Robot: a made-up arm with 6 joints.
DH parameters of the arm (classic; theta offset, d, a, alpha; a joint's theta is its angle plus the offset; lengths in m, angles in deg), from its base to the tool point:
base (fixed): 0 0.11 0 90
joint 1: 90 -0.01 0.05 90
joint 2: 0 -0.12 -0.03 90
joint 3: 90 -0.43 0.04 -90
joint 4: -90 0.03 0.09 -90
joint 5: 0 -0.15 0.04 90
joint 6: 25.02 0 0.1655 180
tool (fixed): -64.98 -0.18 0 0
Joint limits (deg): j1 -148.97..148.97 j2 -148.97..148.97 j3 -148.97..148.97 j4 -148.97..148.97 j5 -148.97..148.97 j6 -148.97..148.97
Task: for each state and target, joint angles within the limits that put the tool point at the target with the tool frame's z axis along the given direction. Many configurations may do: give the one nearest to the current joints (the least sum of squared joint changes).
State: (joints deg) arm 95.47 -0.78 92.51 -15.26 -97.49 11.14
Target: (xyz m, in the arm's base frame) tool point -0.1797 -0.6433 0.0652 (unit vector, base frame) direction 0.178 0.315 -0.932
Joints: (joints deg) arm 79.03 -15.50 51.24 -41.57 -147.88 -23.50
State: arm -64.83 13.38 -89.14 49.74 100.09 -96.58
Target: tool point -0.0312 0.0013 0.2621 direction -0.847 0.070 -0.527
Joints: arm -65.45 46.22 -95.63 48.17 93.14 -111.95
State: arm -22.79 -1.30 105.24 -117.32 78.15 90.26
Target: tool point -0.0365 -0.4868 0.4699 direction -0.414 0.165 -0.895
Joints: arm -35.17 -5.25 102.16 -105.83 68.07 104.62
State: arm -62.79 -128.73 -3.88 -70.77 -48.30 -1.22
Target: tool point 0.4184 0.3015 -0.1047 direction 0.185 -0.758 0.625
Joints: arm -105.90 -138.52 -50.67 -55.02 -79.46 19.75
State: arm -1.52 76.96 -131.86 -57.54 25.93 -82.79
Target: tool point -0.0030 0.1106 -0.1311 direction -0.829 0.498 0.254
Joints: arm -47.08 78.66 -132.95 -15.60 19.90 -60.59
